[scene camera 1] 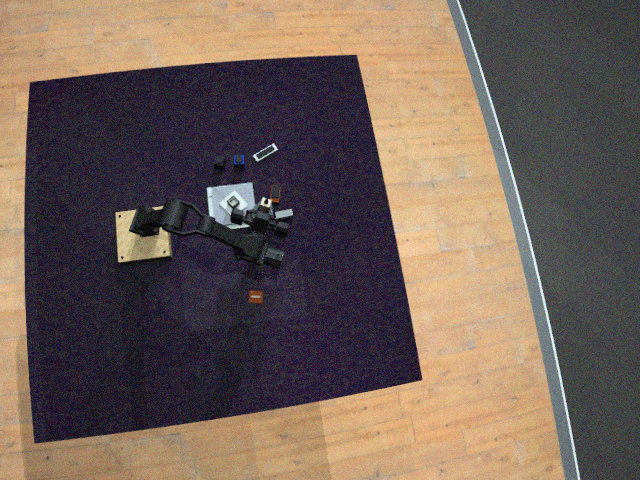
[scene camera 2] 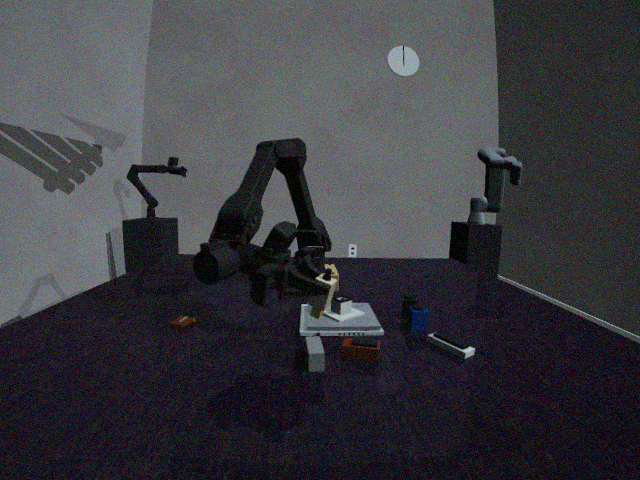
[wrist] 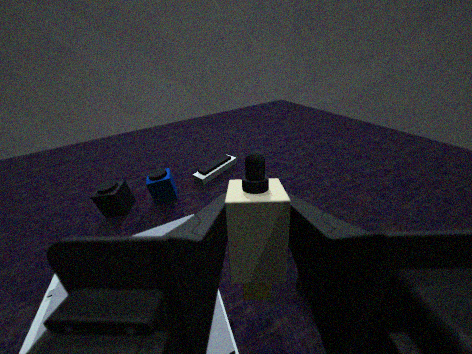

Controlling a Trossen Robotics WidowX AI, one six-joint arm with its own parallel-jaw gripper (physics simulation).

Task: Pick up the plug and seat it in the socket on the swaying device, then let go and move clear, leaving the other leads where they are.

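The cream plug (scene camera 1: 265, 202) (scene camera 2: 329, 295) (wrist: 257, 240) has a black stub on top and a dull yellow tip below. My gripper (scene camera 1: 264, 207) (scene camera 2: 323, 285) (wrist: 254, 198) is shut on it and holds it in the air, leaning in scene camera 2. The device is a pale grey slab (scene camera 1: 245, 188) (scene camera 2: 368, 324) (wrist: 165, 228) with a white square plate. On the plate stands the small grey socket (scene camera 1: 233, 200) (scene camera 2: 341, 306). The plug is apart from the socket, beyond the slab's edge in scene camera 1. The socket does not show in the wrist view.
A black block (scene camera 1: 219, 162) (wrist: 114, 198), a blue block (scene camera 1: 238, 160) (scene camera 2: 419, 319) (wrist: 162, 187) and a white strip (scene camera 1: 256, 156) (scene camera 2: 467, 352) (wrist: 202, 178) lie beyond the device. An orange-black block (scene camera 1: 275, 193) (scene camera 2: 360, 351) and grey block (scene camera 1: 283, 213) (scene camera 2: 315, 356) are nearby. A flat orange piece (scene camera 1: 255, 296) (scene camera 2: 183, 321) lies apart.
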